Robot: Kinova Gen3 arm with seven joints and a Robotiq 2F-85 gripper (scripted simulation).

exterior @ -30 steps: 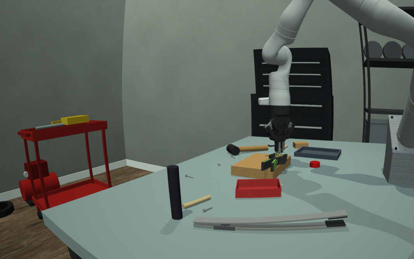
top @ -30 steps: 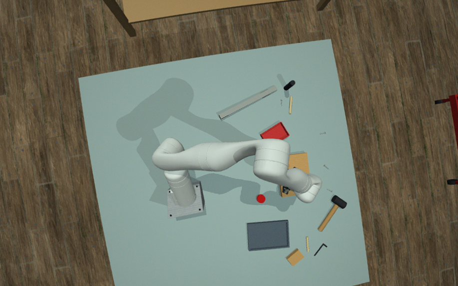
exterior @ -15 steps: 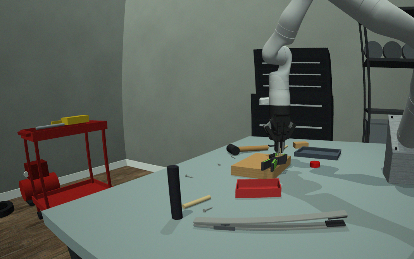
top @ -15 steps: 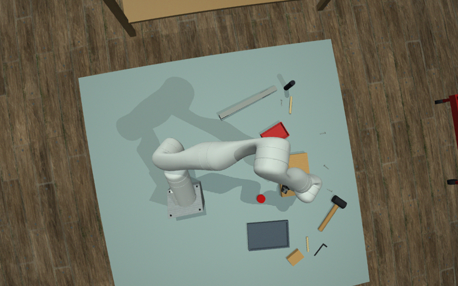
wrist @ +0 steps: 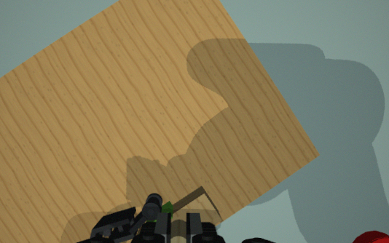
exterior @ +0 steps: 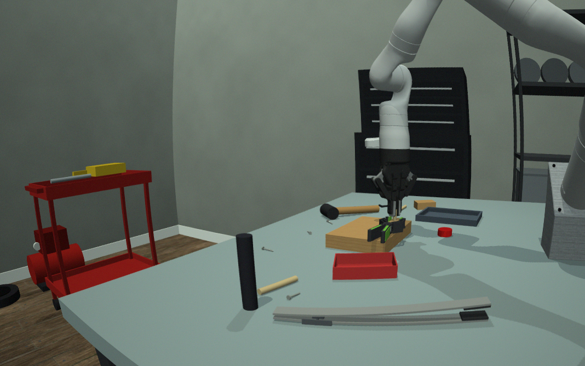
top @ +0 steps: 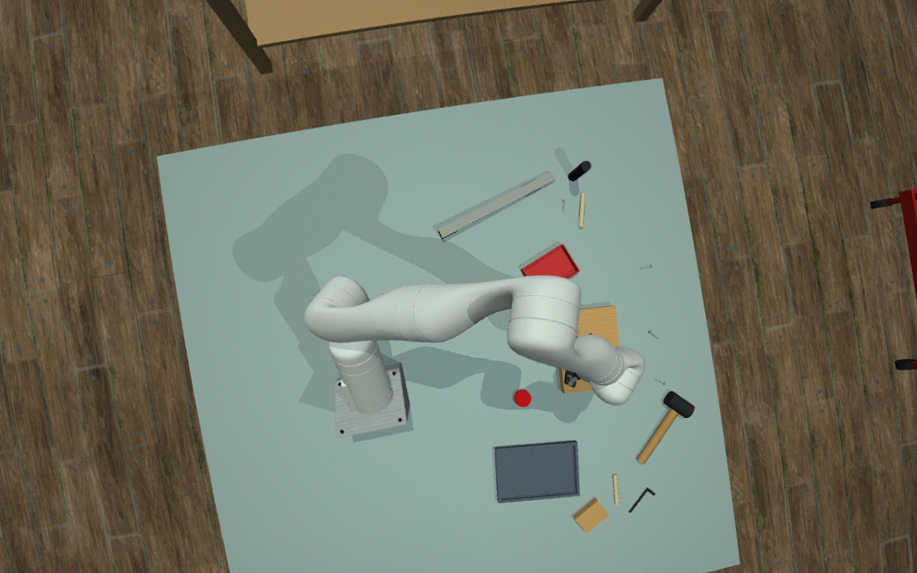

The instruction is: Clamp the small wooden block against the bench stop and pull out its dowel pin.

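Now: the dowel pin 2 cm below my hand. Also, from my hand: red puck: 12 cm behind, 9 cm to the right, 7 cm below; then small wooden block: 4 cm below; then wooden bench board: 6 cm below, 5 cm ahead.
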